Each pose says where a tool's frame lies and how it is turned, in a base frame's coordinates. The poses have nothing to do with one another.
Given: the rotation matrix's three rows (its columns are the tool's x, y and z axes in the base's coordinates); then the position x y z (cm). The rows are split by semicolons.
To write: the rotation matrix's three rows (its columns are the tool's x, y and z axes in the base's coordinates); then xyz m. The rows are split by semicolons. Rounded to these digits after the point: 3 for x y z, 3 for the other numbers.
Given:
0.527 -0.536 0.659; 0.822 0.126 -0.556; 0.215 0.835 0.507; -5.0 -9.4 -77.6
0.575 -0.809 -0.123; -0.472 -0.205 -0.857; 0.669 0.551 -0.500; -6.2 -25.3 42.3
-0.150 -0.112 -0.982; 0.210 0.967 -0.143; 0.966 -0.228 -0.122; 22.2 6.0 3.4
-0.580 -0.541 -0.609; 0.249 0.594 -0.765; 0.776 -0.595 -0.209; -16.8 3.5 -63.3
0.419 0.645 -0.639; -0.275 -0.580 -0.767; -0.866 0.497 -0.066; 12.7 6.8 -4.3
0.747 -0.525 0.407; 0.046 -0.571 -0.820; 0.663 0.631 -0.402; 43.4 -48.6 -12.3
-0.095 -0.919 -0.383; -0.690 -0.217 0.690; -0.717 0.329 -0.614; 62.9 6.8 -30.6
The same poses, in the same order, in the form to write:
0.527 -0.536 0.659; 0.822 0.126 -0.556; 0.215 0.835 0.507; -0.050 -0.094 -0.776
0.575 -0.809 -0.123; -0.472 -0.205 -0.857; 0.669 0.551 -0.500; -0.062 -0.253 0.423
-0.150 -0.112 -0.982; 0.210 0.967 -0.143; 0.966 -0.228 -0.122; 0.222 0.060 0.034
-0.580 -0.541 -0.609; 0.249 0.594 -0.765; 0.776 -0.595 -0.209; -0.168 0.035 -0.633
0.419 0.645 -0.639; -0.275 -0.580 -0.767; -0.866 0.497 -0.066; 0.127 0.068 -0.043
0.747 -0.525 0.407; 0.046 -0.571 -0.820; 0.663 0.631 -0.402; 0.434 -0.486 -0.123
-0.095 -0.919 -0.383; -0.690 -0.217 0.690; -0.717 0.329 -0.614; 0.629 0.068 -0.306

